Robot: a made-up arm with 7 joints. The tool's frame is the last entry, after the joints.
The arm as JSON. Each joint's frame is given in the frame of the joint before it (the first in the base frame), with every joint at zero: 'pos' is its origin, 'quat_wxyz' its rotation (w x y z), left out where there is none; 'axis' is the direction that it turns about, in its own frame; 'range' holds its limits. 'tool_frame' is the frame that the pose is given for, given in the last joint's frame.
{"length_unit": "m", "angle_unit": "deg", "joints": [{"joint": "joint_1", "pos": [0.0, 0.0, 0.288], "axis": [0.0, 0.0, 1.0], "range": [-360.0, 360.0]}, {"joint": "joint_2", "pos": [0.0, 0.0, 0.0], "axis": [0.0, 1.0, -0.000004], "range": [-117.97, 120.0]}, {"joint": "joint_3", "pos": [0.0, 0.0, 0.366], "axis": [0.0, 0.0, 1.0], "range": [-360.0, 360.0]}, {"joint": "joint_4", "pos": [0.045, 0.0, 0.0], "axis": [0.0, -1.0, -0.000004], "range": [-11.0, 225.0]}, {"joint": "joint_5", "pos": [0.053, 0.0, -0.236], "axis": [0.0, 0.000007, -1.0], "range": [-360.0, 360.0]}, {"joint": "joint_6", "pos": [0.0, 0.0, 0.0], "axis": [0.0, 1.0, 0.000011], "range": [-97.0, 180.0]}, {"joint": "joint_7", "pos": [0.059, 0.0, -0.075], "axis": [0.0, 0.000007, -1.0], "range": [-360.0, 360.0]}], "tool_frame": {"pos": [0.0, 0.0, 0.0], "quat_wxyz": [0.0, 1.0, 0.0, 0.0]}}
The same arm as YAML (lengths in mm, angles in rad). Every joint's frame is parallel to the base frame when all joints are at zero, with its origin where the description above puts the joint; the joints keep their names.
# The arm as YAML. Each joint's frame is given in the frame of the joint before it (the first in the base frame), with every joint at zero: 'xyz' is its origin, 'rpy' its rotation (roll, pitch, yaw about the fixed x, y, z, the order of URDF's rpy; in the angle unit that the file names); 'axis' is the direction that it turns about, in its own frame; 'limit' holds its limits. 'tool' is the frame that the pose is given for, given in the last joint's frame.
units:
  length: mm
  angle: rad
joints:
  - name: joint_1
    type: revolute
    origin:
      xyz: [0.0, 0.0, 288.0]
      rpy: [0.0, 0.0, 0.0]
    axis: "+z"
    limit:
      lower: -6.2832
      upper: 6.2832
  - name: joint_2
    type: revolute
    origin:
      xyz: [0.0, 0.0, 0.0]
      rpy: [0.0, 0.0, 0.0]
    axis: "+y"
    limit:
      lower: -2.059
      upper: 2.0944
  - name: joint_3
    type: revolute
    origin:
      xyz: [0.0, 0.0, 366.0]
      rpy: [0.0, 0.0, 0.0]
    axis: "+z"
    limit:
      lower: -6.2832
      upper: 6.2832
  - name: joint_4
    type: revolute
    origin:
      xyz: [45.0, 0.0, 0.0]
      rpy: [0.0, 0.0, 0.0]
    axis: "-y"
    limit:
      lower: -0.192
      upper: 3.927
  - name: joint_5
    type: revolute
    origin:
      xyz: [53.0, 0.0, -236.0]
      rpy: [0.0, 0.0, 0.0]
    axis: "-z"
    limit:
      lower: -6.2832
      upper: 6.2832
  - name: joint_6
    type: revolute
    origin:
      xyz: [0.0, 0.0, 0.0]
      rpy: [0.0, 0.0, 0.0]
    axis: "+y"
    limit:
      lower: -1.693
      upper: 3.1416
  - name: joint_7
    type: revolute
    origin:
      xyz: [59.0, 0.0, -75.0]
      rpy: [0.0, 0.0, 0.0]
    axis: "-z"
    limit:
      lower: -6.2832
      upper: 6.2832
tool:
  origin:
    xyz: [0.0, 0.0, 0.0]
    rpy: [3.1416, 0.0, 0.0]

